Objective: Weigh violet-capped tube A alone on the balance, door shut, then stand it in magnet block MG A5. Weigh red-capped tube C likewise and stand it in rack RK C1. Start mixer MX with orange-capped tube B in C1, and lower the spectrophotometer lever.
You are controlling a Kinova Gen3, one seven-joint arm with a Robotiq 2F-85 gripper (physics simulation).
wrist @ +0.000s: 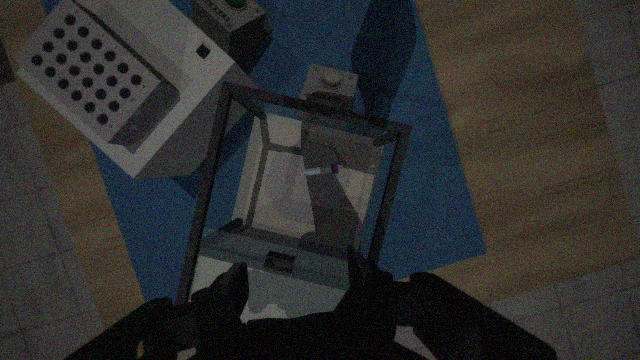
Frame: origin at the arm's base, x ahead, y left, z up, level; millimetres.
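Seen in the pictures: gripper, between the fingertips: (298,272).
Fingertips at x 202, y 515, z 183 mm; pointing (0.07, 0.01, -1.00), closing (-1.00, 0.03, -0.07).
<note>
Pixels of each thing's top centre, then the offset from my fingertips to it. "spot": a spot on its surface instead.
- balance, a spot on its surface: (396,170) spot: dx -83, dy -53, dz -71 mm
- Violet-capped tube A, centre of its top: (320,170) dx -17, dy -58, dz -188 mm
- greenish clear panel, a spot on its surface: (320,272) spot: dx -9, dy +31, dz -76 mm
- dark handle, a spot on its surface: (280,261) spot: dx +23, dy +13, dz -62 mm
- white machine, centre of its top: (126,21) dx +161, dy -228, dz -114 mm
- dark box with a green button, a spot on its surface: (235,2) spot: dx +74, dy -295, dz -212 mm
- small grey block with a round knob, a spot on its surface: (331,79) spot: dx -44, dy -179, dz -212 mm
The balance (396,170) is a dark-framed box with clear walls in the middle of the wrist view. Violet-capped tube A (322,170) is inside it, its violet cap to the right of its pale body; whether it stands or lies is hard to tell. A greenish clear panel (320,272) with a dark handle (280,261) crosses the near part of the balance. My gripper (298,272) is open and empty, its fingertips on either side of the handle in the view; its height above is unclear. Red-capped tube C and orange-capped tube B do not show.
A white machine (172,150) with a grid of round holes stands at the upper left, close to the balance. A dark box with a green button (235,2) is at the top edge. A small grey block with a round knob (331,79) adjoins the balance's far side.
</note>
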